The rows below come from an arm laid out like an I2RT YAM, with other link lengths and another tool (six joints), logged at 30 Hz.
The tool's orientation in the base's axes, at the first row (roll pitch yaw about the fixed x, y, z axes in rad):
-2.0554 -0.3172 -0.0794
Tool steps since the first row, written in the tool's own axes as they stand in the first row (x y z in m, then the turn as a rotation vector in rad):
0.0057 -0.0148 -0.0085 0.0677 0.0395 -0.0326
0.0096 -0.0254 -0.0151 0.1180 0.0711 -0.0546
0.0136 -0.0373 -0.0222 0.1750 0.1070 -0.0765
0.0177 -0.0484 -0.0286 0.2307 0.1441 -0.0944
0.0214 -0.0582 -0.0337 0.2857 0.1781 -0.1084
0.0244 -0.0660 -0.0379 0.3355 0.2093 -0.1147
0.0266 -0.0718 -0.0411 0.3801 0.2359 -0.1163
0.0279 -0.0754 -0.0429 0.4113 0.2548 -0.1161
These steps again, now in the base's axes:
0.0000 -0.0006 0.0180 0.0665 -0.0527 0.0023
-0.0002 -0.0015 0.0310 0.1170 -0.0910 0.0012
-0.0008 -0.0022 0.0454 0.1748 -0.1318 -0.0015
-0.0009 -0.0027 0.0589 0.2325 -0.1696 -0.0074
-0.0008 -0.0026 0.0705 0.2897 -0.2025 -0.0126
-0.0008 -0.0027 0.0799 0.3429 -0.2269 -0.0205
-0.0007 -0.0029 0.0869 0.3912 -0.2446 -0.0283
-0.0008 -0.0028 0.0911 0.4253 -0.2560 -0.0345

